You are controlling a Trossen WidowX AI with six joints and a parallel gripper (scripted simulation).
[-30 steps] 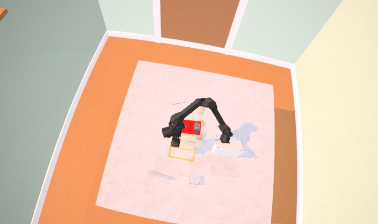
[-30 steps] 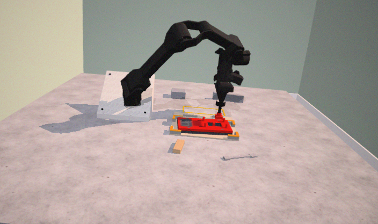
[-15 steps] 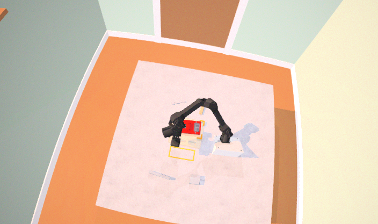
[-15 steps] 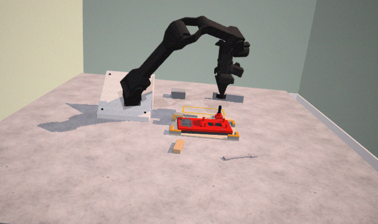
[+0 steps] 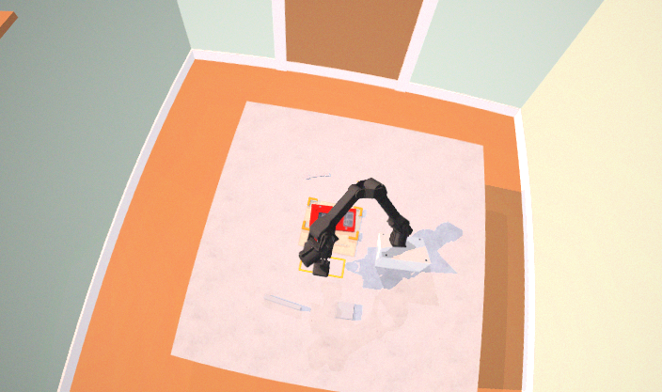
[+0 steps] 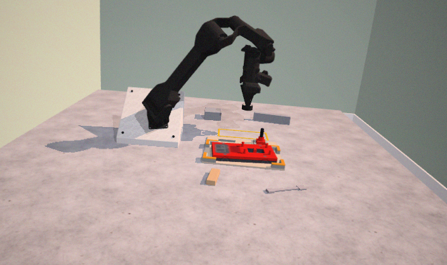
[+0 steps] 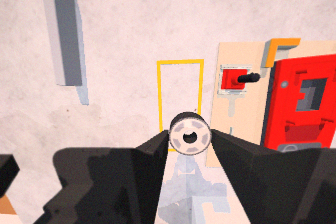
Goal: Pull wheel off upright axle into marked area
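Now: gripper tip 100 mm to the left of the upright axle, 80 mm above it and 40 mm short of it. Round my gripper tip: long grey block 180 mm to the left, 160 mm ahead, 90 mm below; wheel right at my gripper tip; grey cube 200 mm to the left, 100 mm behind, 90 mm below.
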